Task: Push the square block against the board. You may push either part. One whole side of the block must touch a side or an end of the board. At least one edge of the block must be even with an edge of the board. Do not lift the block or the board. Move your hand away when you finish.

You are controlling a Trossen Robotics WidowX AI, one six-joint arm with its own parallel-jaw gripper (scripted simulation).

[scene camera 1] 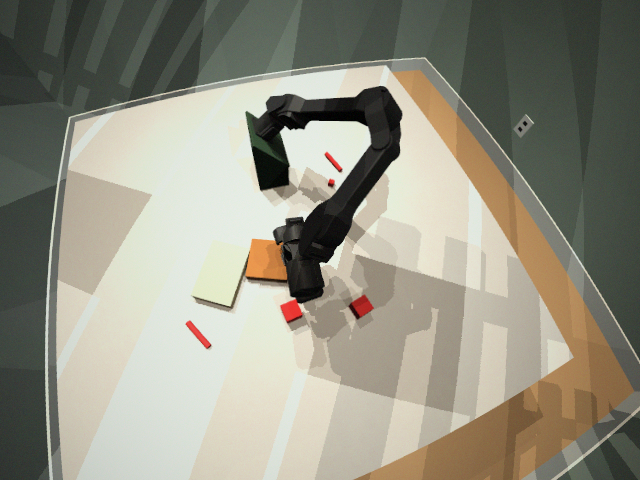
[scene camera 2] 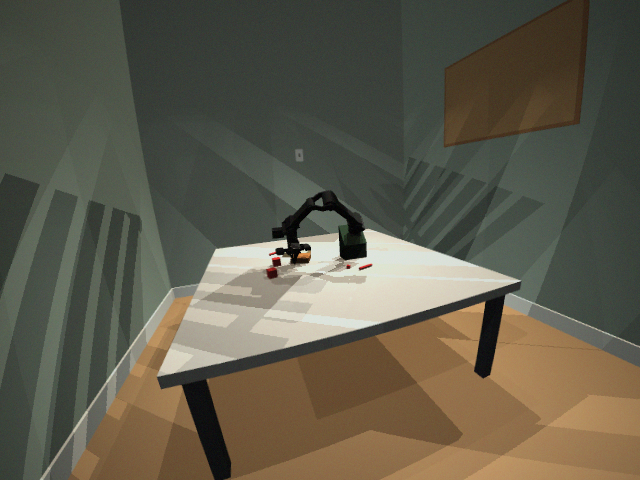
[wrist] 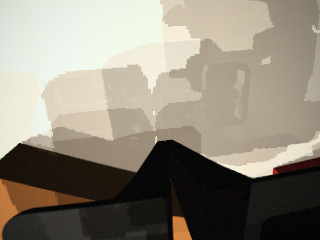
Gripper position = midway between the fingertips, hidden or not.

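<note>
Gripper (wrist: 165, 148): shut, holding nothing. An orange square block (scene camera 1: 264, 263) is present. So is a pale yellow board (scene camera 1: 219, 281); in the wrist view the board is out of frame.
</note>
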